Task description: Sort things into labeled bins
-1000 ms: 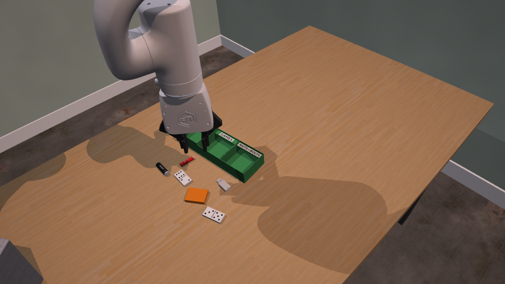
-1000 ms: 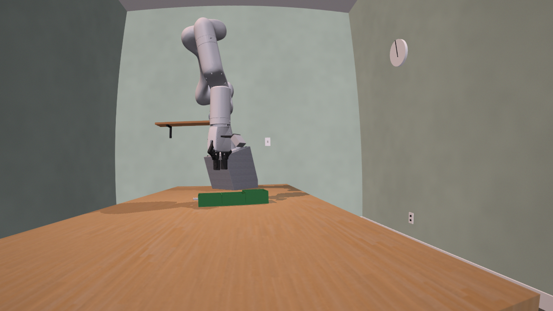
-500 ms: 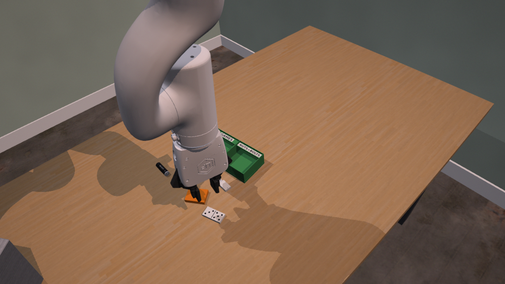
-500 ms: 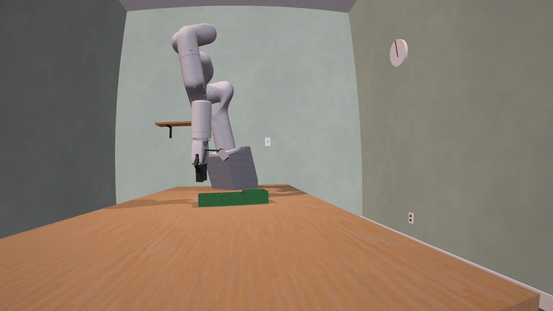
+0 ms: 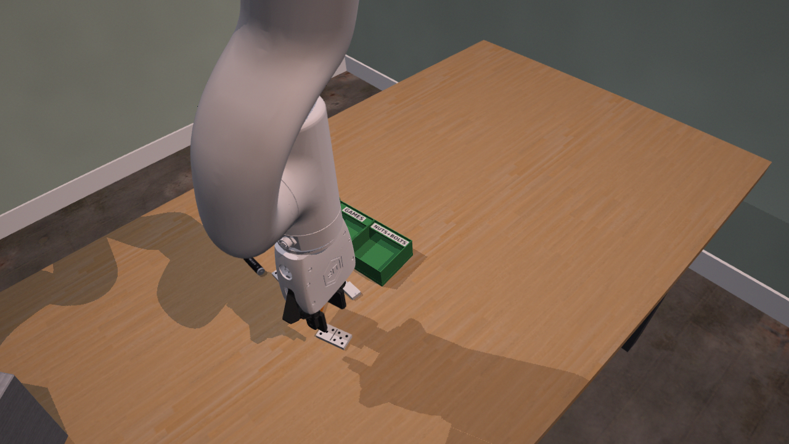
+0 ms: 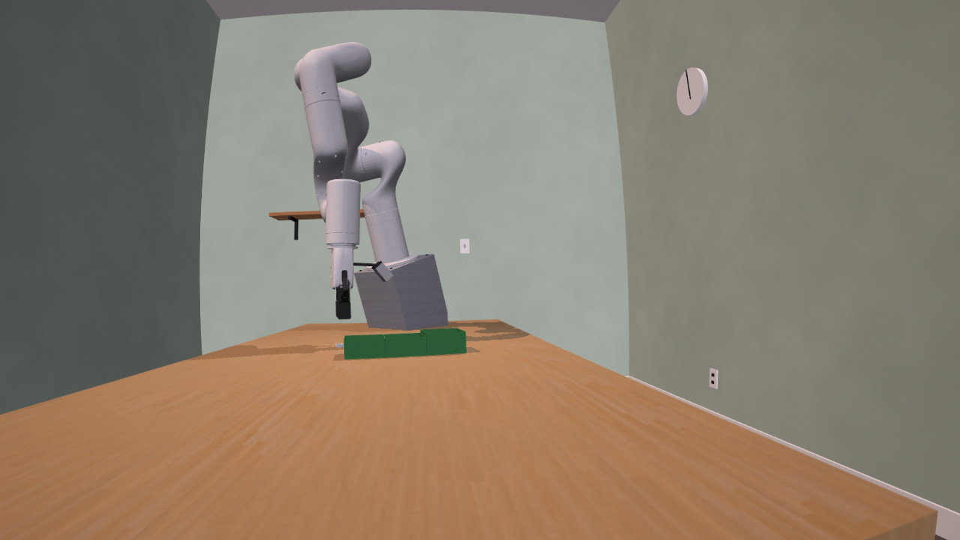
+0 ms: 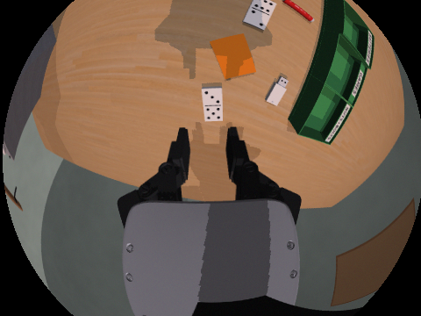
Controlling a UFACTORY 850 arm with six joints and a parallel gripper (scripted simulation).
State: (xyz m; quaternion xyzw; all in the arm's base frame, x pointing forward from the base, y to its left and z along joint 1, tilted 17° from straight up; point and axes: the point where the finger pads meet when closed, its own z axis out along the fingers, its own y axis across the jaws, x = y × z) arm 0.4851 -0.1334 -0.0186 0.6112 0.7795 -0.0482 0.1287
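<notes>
The green bin row lies 15 cm ahead of my hand, 14 cm to the left of it and 7 cm below it. The rest, counted from my hand: orange flat block 1 cm ahead, 8 cm to the left, 8 cm below; red battery 6 cm ahead, 19 cm to the left, 8 cm below; white USB stick 8 cm ahead, 5 cm to the left, 9 cm below.
</notes>
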